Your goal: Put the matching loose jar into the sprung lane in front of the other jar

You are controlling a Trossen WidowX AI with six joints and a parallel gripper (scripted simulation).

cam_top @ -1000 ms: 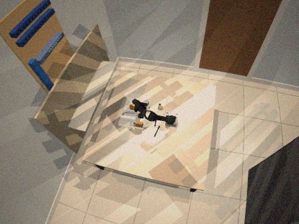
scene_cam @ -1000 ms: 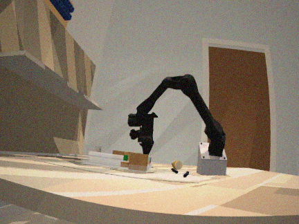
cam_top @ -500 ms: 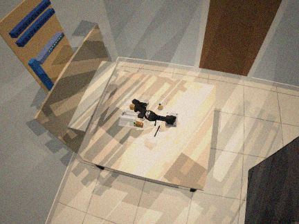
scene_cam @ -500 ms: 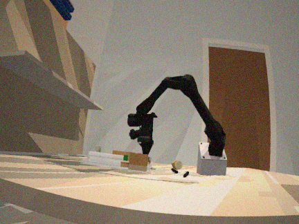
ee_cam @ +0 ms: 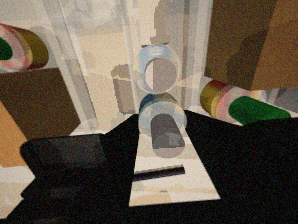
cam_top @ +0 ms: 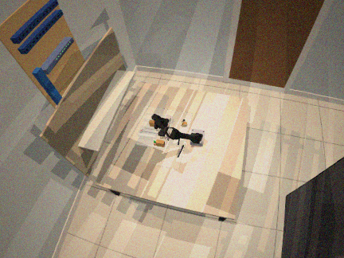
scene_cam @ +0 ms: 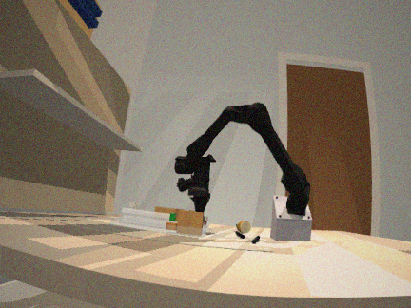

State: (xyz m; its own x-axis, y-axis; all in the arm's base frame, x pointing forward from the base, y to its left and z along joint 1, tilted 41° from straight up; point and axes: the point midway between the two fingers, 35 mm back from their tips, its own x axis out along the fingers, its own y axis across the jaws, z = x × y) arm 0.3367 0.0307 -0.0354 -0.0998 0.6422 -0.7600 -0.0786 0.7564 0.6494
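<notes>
The jar is 13 cm to the left of my gripper tip, 6 cm ahead of it and 2 cm below it. Also, from my gripper tip: pusher lane 14 cm ahead, 4 cm to the left, 3 cm below.
</notes>
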